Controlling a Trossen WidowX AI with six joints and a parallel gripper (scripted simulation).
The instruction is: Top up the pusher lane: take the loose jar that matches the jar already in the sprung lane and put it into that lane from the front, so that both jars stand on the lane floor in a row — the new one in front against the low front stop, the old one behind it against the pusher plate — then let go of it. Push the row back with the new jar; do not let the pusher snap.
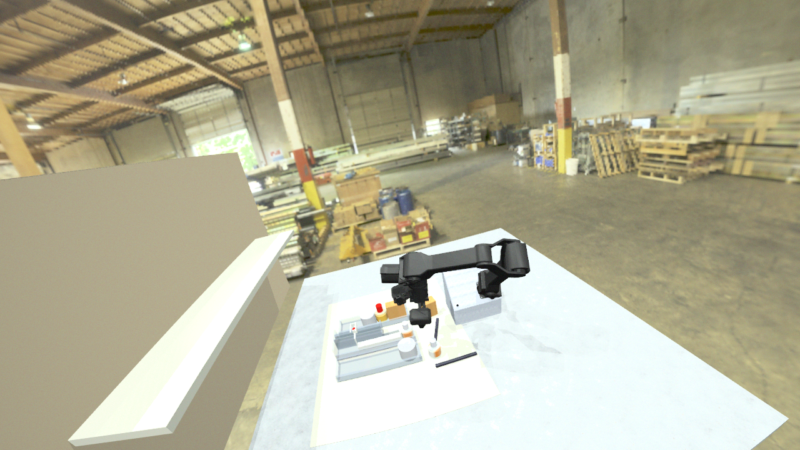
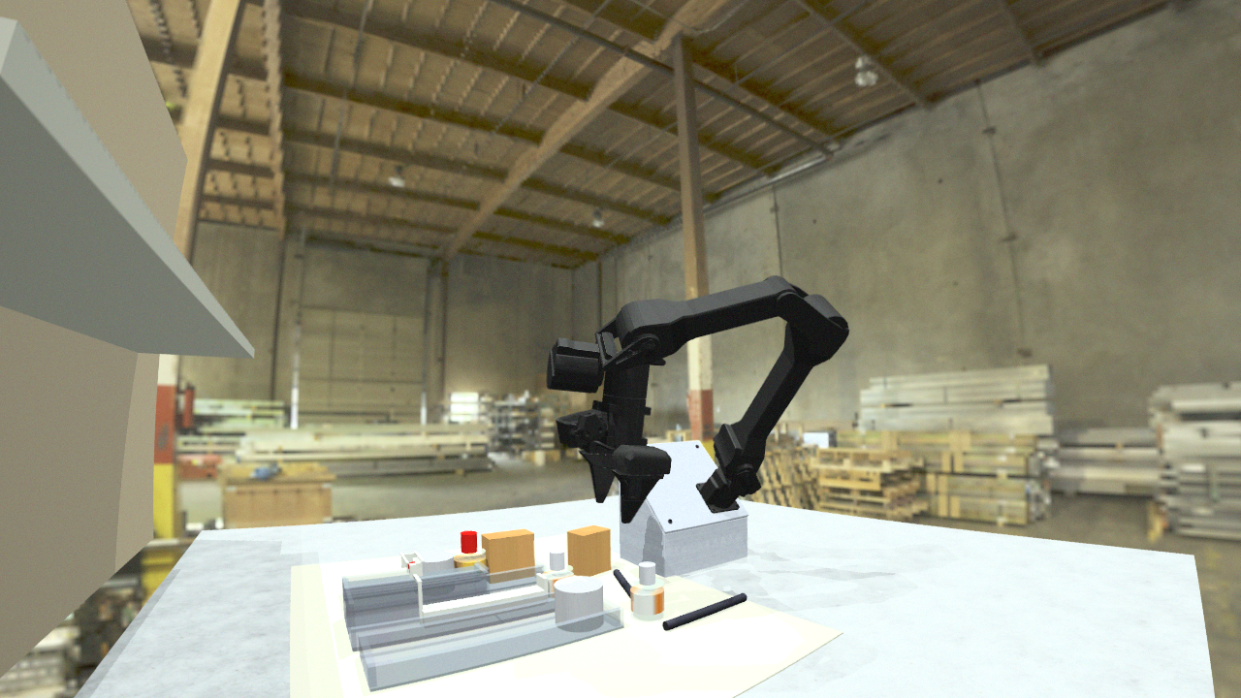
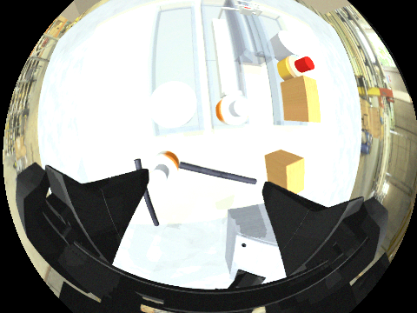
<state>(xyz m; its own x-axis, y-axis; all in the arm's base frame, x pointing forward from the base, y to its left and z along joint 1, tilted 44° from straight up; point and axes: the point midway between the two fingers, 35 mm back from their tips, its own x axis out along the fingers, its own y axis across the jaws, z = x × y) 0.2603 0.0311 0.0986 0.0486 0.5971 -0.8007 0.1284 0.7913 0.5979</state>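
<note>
The brown box is 170 mm to the right of my gripper tip, 90 mm below it and 90 mm ahead of it. The rest, counted from my gripper tip: white pusher plate 170 mm ahead, 80 mm below, 70 mm to the right; grey lane rack 210 mm ahead, 110 mm below, 60 mm to the right.
</note>
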